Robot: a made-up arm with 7 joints. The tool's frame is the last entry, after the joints.
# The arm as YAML. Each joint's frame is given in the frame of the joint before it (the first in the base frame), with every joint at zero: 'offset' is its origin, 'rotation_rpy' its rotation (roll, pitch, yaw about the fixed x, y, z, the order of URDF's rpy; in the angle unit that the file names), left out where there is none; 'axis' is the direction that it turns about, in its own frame. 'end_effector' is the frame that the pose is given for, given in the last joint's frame.
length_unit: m
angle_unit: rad
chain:
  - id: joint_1
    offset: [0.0, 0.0, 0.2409]
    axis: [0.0, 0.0, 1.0]
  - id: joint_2
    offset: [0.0, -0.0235, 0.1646]
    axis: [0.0, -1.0, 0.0]
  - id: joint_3
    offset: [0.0, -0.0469, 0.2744]
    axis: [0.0, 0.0, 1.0]
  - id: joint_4
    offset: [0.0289, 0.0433, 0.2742]
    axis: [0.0, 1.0, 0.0]
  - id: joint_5
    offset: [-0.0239, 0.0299, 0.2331]
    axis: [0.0, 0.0, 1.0]
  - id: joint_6
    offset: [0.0, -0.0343, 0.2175]
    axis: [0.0, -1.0, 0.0]
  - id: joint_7
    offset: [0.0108, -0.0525, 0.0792]
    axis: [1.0, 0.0, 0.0]
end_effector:
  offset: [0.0, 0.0, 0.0]
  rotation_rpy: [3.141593, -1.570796, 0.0]
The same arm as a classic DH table. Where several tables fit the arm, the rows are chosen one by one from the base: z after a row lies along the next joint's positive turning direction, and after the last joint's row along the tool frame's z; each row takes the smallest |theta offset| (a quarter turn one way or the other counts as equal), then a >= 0, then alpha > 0; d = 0 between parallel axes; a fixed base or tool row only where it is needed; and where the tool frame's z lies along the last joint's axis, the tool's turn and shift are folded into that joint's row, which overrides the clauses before.
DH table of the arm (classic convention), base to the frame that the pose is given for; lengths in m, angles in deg. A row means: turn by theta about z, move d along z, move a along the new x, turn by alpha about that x. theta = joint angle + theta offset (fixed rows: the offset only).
joint_1: d 0.4055  theta0 0  a 0  alpha 90
joint_2: d 0.0704  theta0 0  a 0  alpha -90
joint_3: d 0.5486  theta0 0  a 0.0289  alpha -90
joint_4: d 0.0732  theta0 0  a -0.0239  alpha 90
joint_5: d 0.4506  theta0 0  a 0  alpha 90
joint_6: d 0.0868  theta0 90  a 0.0792  alpha 90
joint_7: d 0.0108  theta0 0  a 0  alpha 0

